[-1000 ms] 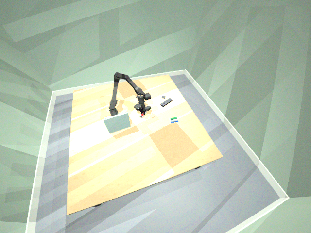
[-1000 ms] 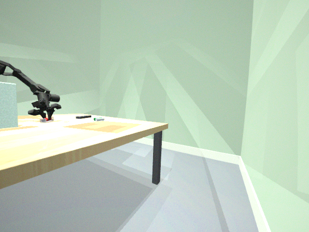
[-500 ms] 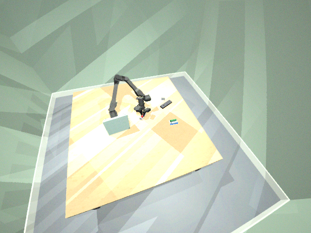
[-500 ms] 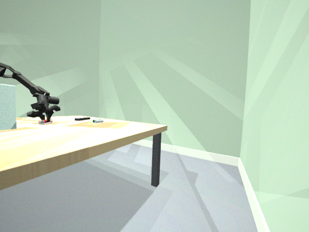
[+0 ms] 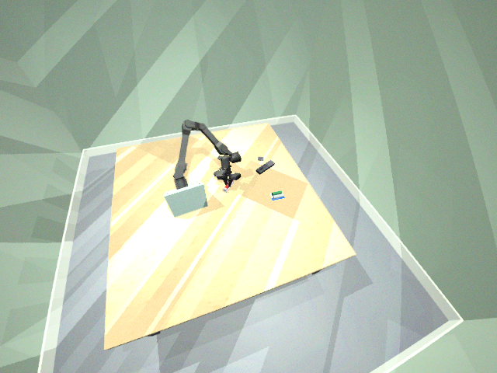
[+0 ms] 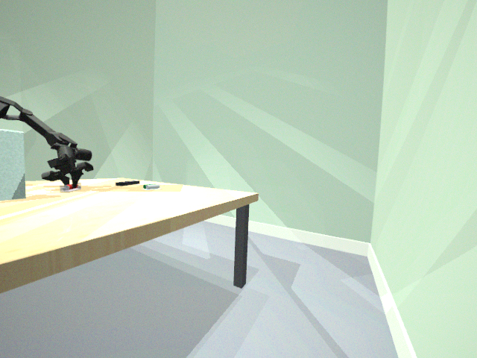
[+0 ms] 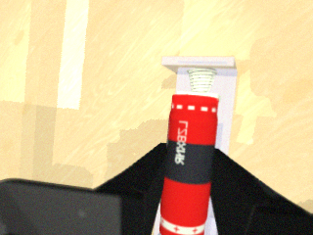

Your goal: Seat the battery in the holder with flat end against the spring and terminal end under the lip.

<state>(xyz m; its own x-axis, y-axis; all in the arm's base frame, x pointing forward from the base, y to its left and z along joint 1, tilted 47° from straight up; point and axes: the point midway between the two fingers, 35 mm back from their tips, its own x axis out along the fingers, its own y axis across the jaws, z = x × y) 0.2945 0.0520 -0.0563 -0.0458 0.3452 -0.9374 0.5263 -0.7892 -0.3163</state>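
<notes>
Now: gripper tip 1 cm below the red battery. Round my gripper tip: black bar: 33 cm ahead, 5 cm to the left.
</notes>
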